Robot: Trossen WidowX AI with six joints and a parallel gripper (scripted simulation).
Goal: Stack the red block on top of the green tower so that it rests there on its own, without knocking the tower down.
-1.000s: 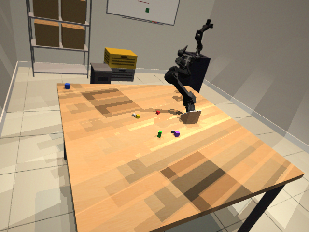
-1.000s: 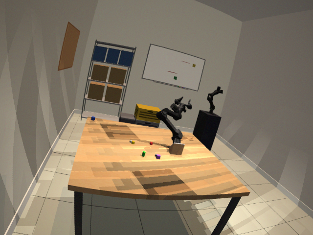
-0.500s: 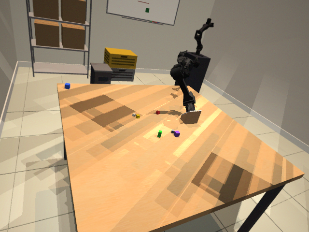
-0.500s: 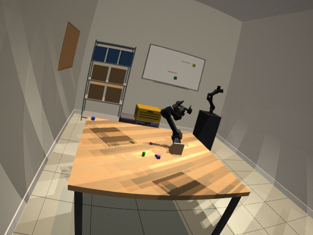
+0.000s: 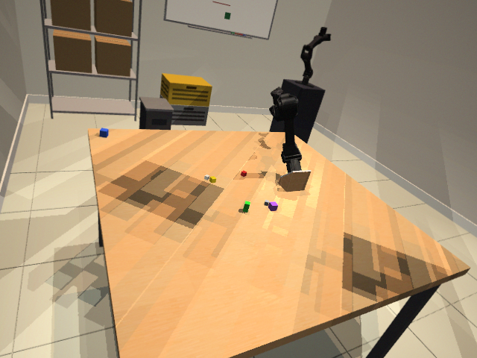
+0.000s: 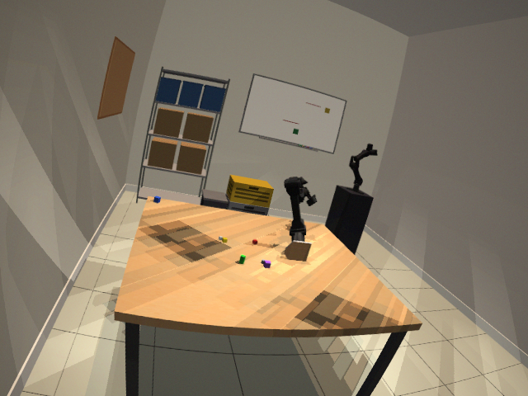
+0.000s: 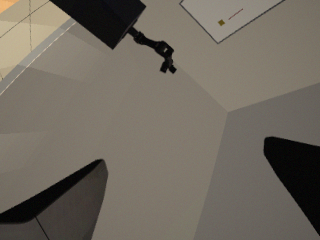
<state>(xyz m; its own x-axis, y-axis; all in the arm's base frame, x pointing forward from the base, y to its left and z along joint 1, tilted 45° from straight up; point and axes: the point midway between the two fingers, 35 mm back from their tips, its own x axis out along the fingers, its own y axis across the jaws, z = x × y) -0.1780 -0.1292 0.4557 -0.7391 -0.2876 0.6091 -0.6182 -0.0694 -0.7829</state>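
My gripper tip is 41 cm short of the red block, 30 cm to the right of it and 28 cm above it. Round my gripper tip: small white block 61 cm ahead, 29 cm to the left, 28 cm below; then small grey block 44 cm ahead, 53 cm to the left, 28 cm below; then yellow block 59 cm ahead, 32 cm to the left, 28 cm below.
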